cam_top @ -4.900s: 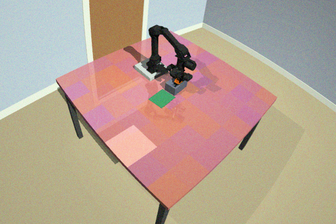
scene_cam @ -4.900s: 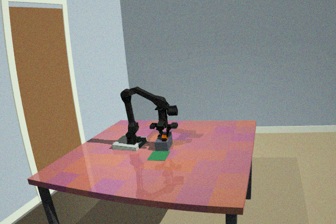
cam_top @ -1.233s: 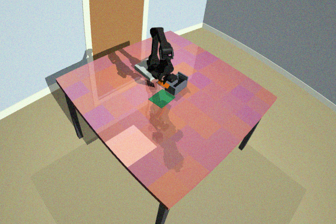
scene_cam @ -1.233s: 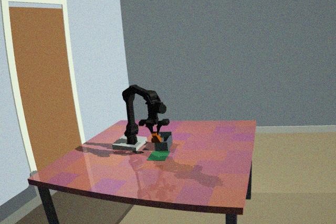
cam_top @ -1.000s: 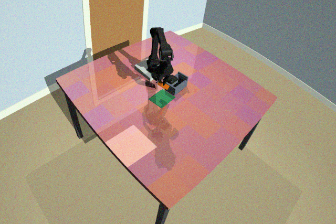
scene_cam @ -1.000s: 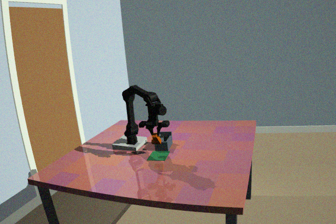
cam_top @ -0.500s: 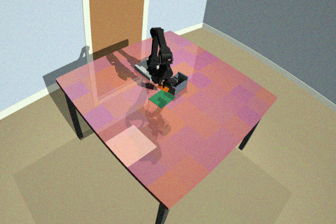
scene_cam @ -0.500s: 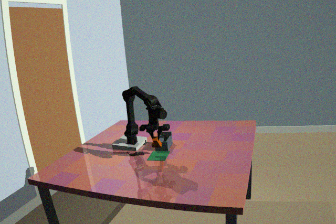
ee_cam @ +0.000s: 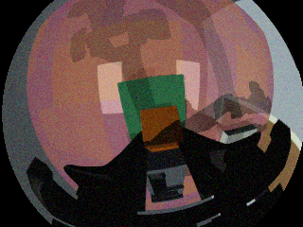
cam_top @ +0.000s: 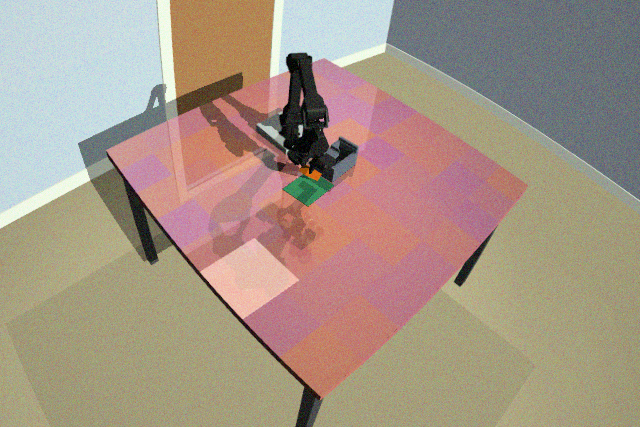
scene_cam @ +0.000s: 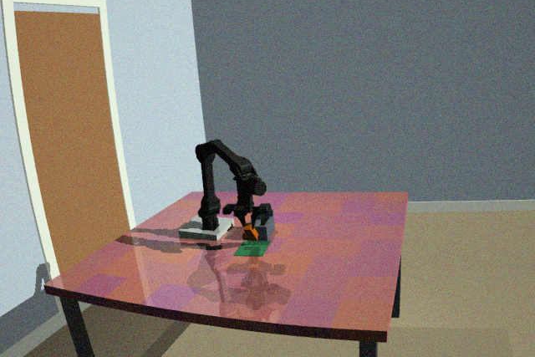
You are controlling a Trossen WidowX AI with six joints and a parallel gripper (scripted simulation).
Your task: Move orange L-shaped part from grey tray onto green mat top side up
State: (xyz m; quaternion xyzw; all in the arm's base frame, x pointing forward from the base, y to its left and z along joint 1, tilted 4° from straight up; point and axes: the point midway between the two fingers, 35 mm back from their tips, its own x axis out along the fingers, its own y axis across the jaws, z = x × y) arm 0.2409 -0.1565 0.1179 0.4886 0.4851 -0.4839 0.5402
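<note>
Right now my gripper tip is 20 mm past the orange L-shaped part, 30 mm to the right of it and 30 mm above it. The rest, counted from my gripper tip: green mat: 20 mm to the left, 110 mm below.
</note>
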